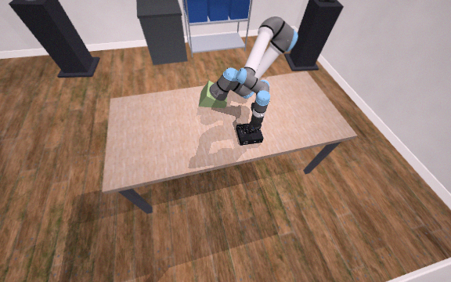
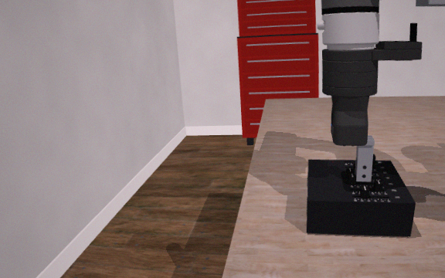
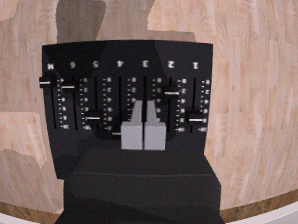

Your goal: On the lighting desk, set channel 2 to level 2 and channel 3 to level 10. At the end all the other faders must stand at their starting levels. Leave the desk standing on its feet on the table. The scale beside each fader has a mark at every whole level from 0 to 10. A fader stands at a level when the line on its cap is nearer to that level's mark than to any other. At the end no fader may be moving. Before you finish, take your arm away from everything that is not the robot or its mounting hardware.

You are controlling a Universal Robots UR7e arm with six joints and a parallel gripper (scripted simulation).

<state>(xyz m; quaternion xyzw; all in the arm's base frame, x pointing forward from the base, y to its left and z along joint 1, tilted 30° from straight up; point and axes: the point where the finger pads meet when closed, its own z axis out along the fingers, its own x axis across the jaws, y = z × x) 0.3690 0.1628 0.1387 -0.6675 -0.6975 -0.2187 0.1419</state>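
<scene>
My gripper is now 2 cm short of the channel 3 cap and 1 cm above it. The rest, counted from my hand: channel 2 fader (2 cm to the left, 2 cm behind, 1 cm below); channel 1 fader (4 cm to the left, 1 cm below).
</scene>
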